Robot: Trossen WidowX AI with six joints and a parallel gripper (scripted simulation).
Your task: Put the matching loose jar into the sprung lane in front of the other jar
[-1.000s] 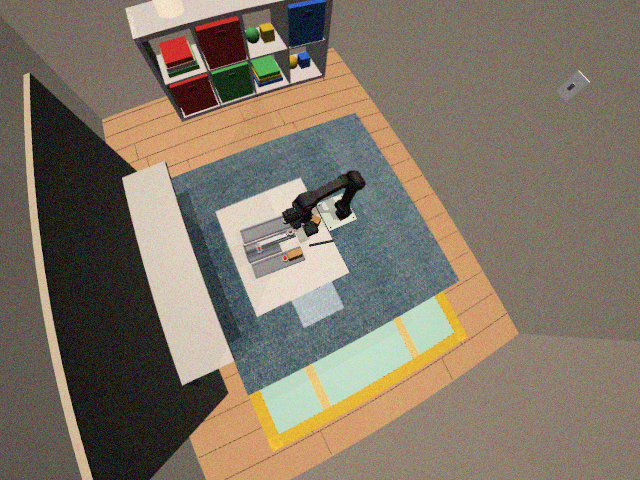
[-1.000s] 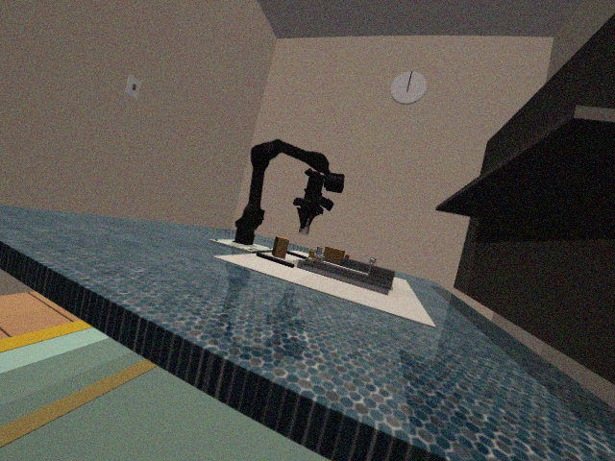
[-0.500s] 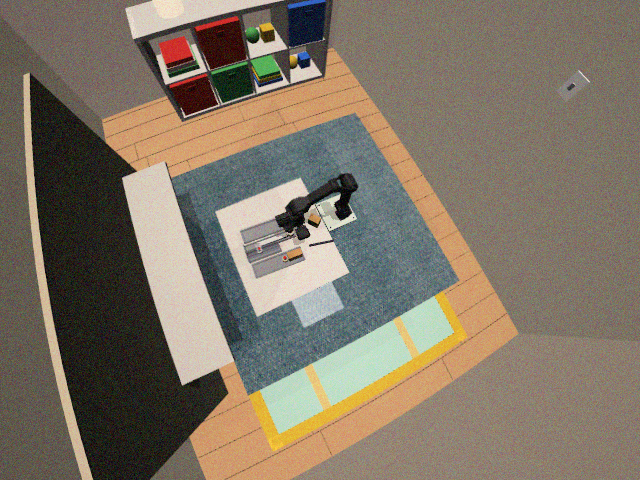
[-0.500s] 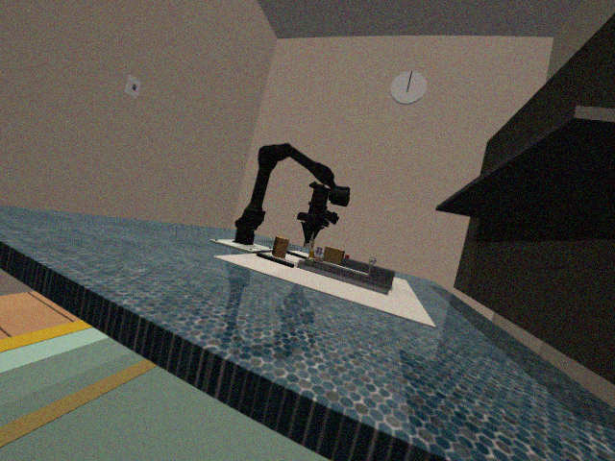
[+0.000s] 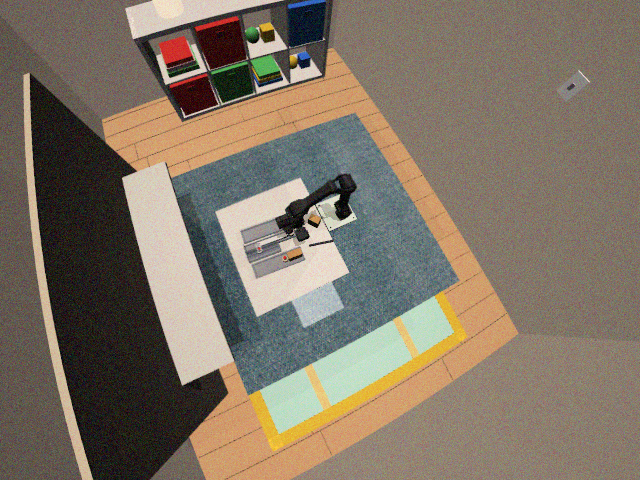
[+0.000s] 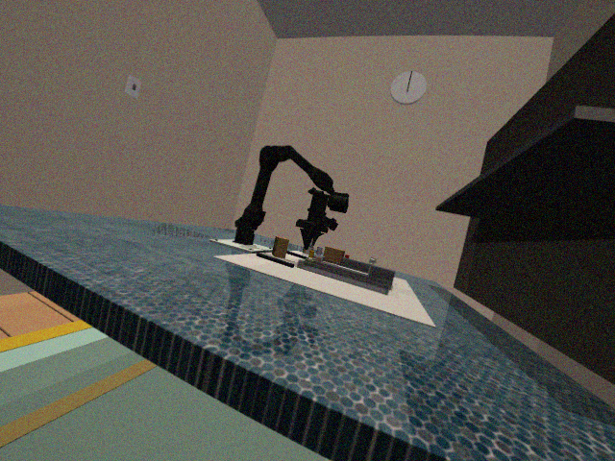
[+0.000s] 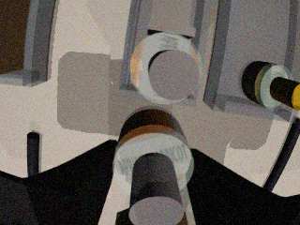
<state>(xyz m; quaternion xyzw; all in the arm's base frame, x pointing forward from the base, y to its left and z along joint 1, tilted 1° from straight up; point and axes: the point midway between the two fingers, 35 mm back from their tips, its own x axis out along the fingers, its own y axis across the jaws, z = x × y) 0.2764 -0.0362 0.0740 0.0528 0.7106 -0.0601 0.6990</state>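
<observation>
The lane rack lies 190 mm ahead of my gripper tip, 30 mm below it and 10 mm to the right of it.
</observation>
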